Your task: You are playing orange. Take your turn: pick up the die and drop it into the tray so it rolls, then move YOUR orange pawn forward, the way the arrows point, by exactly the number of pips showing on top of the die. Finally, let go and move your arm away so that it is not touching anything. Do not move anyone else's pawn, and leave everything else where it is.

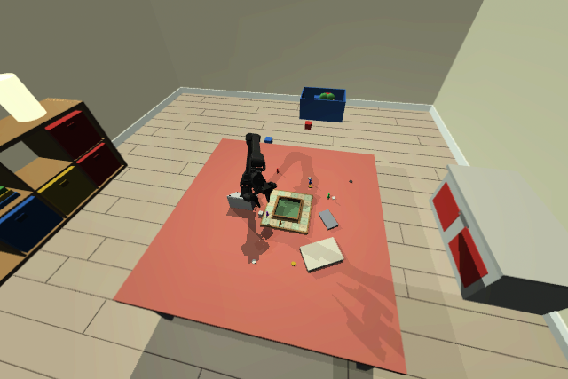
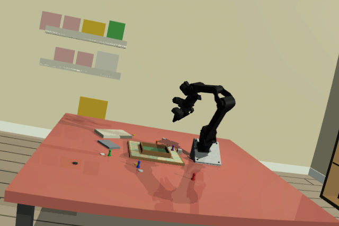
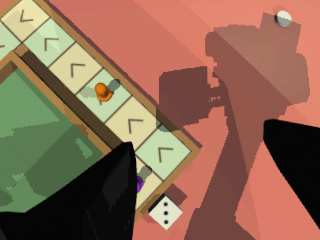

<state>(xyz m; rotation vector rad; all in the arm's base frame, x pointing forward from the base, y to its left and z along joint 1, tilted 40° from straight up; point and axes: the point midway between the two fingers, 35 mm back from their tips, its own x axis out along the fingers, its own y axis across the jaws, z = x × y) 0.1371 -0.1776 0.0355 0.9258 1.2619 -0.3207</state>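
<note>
The grey die is 50 mm behind my gripper tip, 50 mm to the left of it and 160 mm below it. Round my gripper tip: purple pawn: 50 mm to the left, 150 mm below; orange pawn: 80 mm ahead, 150 mm below; green tray: 120 mm ahead, 110 mm to the left, 170 mm below.
</note>
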